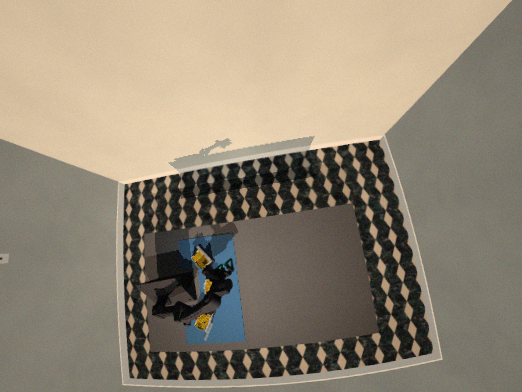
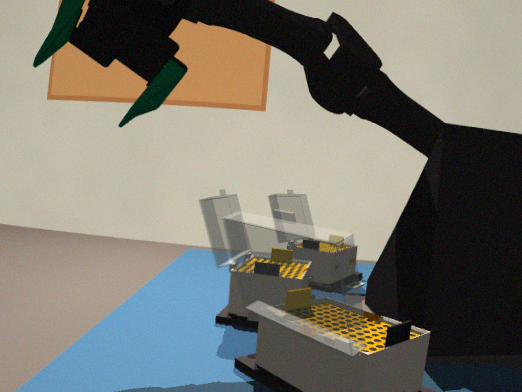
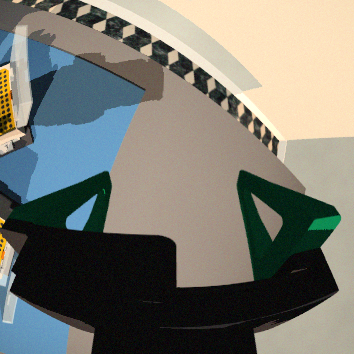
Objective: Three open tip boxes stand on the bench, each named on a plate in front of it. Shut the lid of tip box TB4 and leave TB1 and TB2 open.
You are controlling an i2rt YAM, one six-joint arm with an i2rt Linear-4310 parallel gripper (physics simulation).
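Pixels of known places: gripper, fingertip midpoint: (image 1: 226, 261) (image 2: 78, 93) (image 3: 173, 177); arm's base at its link origin: (image 1: 163, 296) (image 2: 515, 235).
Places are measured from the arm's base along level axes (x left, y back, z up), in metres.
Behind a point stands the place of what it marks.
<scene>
Three grey tip boxes with yellow racks stand with clear lids raised. The near box (image 2: 325, 360) (image 1: 201, 259) {x 0.250, y -0.262, z -0.067 m} (image 3: 6, 107) {x 0.258, y -0.288, z -0.067 m} has its lid (image 3: 21, 75) {x 0.290, y -0.327, z 0.020 m} up. The middle box (image 2: 265, 295) (image 1: 207, 286) {x 0.060, y -0.307, z -0.067 m} (image 3: 2, 245) {x 0.058, y -0.370, z -0.067 m} has its lid (image 2: 216, 230) {x 0.102, y -0.401, z -0.017 m} up. The far box (image 2: 327, 265) (image 1: 203, 322) has its lid (image 1: 208, 330) {x -0.202, y -0.344, z 0.020 m} up. A name plate (image 3: 7, 146) {x 0.205, y -0.307, z -0.107 m} shows by the near box; its lettering is unreadable, so I cannot tell which box is TB4. My gripper (image 1: 226, 264) {x 0.256, y -0.506, z 0.114 m} (image 2: 77, 95) {x 0.256, y -0.506, z 0.114 m} (image 3: 173, 177) {x 0.256, y -0.506, z 0.114 m} is open and empty, high above the boxes, touching none.
The boxes stand on a blue mat (image 1: 227, 322) {x -0.208, y -0.431, z -0.123 m} (image 2: 125, 340) {x 0.216, y -0.462, z -0.124 m} (image 3: 95, 150) {x 0.275, y -0.461, z -0.124 m} on the grey-brown bench (image 1: 300, 270) {x 0.147, y -0.972, z -0.127 m} (image 2: 60, 265) {x -0.042, y -0.703, z -0.127 m} (image 3: 175, 130) {x 0.399, y -0.592, z -0.127 m}. The dark arm base (image 2: 465, 250) {x 0.148, y -0.123, z -0.007 m} stands beside them, and the arm (image 2: 345, 75) {x 0.027, y -0.262, z 0.194 m} reaches over the mat. An orange board (image 2: 225, 75) hangs on the wall.
</scene>
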